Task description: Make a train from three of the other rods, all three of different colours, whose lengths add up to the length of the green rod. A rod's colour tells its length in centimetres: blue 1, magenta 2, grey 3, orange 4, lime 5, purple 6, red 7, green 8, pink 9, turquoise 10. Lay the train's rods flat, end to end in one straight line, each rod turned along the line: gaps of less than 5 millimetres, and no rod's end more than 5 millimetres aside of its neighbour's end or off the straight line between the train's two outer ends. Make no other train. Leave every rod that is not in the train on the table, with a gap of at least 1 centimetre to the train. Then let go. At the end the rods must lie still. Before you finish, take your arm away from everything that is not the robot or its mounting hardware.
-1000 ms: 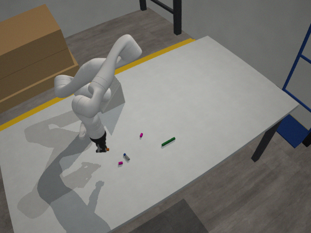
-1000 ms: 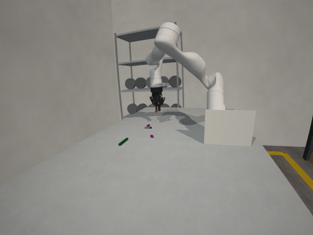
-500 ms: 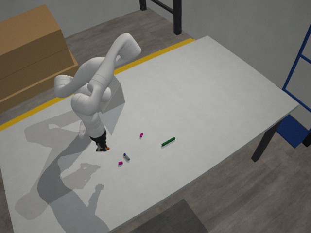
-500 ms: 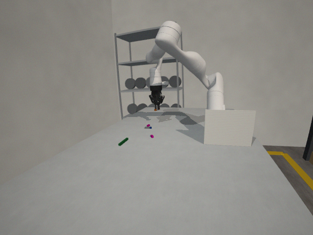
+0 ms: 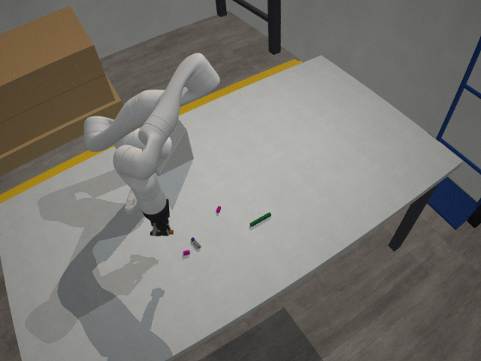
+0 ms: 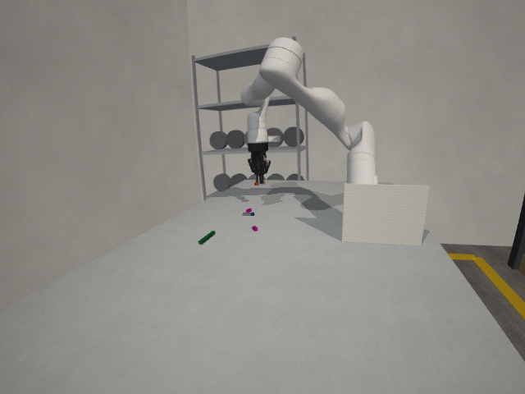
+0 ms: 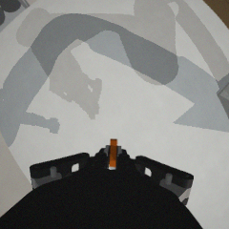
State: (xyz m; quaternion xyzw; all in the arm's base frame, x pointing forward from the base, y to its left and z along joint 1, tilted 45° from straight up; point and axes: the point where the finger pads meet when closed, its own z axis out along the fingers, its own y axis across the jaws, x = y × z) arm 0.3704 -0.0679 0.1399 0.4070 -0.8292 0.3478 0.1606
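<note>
The grey rod lies 120 mm below my hand, 70 mm to the left of it and 30 mm ahead of it. Also, from my hand: blue rod 120 mm below, 70 mm to the left, 10 mm ahead; orange rod 10 mm below; green rod 300 mm to the left, 120 mm below, 70 mm ahead.
</note>
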